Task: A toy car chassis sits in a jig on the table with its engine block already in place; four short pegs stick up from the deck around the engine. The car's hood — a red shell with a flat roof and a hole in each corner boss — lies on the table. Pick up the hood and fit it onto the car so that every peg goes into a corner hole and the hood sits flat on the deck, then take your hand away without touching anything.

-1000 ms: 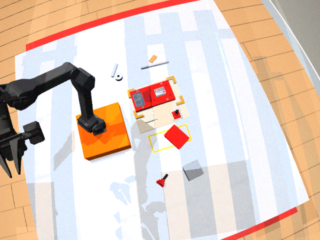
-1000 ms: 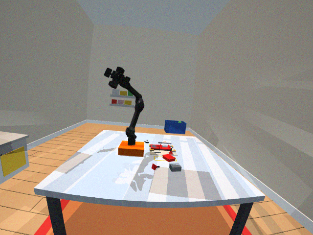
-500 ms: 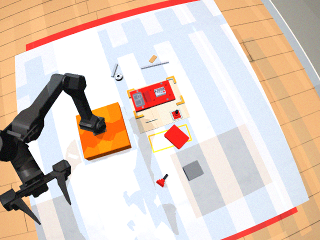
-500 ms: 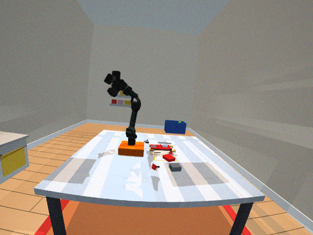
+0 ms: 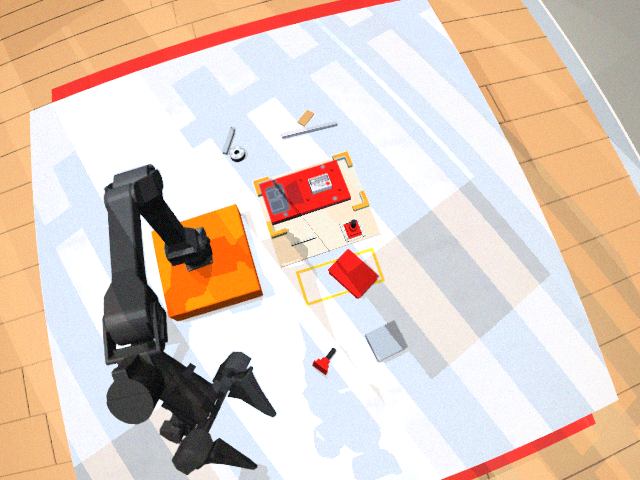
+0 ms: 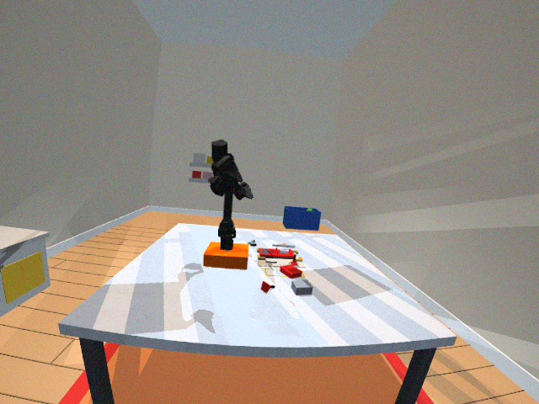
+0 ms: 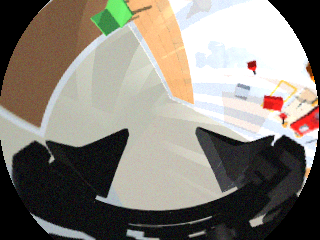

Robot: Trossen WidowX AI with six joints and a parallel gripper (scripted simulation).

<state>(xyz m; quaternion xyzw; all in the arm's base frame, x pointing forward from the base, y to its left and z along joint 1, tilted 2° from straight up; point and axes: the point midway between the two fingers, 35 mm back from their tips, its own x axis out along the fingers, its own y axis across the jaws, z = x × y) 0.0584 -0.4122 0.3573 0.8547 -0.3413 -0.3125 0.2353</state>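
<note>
Right now my gripper tip is 250 mm short of the red hood, 270 mm to the right of it and 400 mm above it. From my gripper tip the other things lie so: grey block (260 mm ahead, 100 mm to the left, 400 mm below); engine block (250 mm ahead, 510 mm to the left, 400 mm below); pin (80 mm ahead, 720 mm to the left, 410 mm below).
</note>
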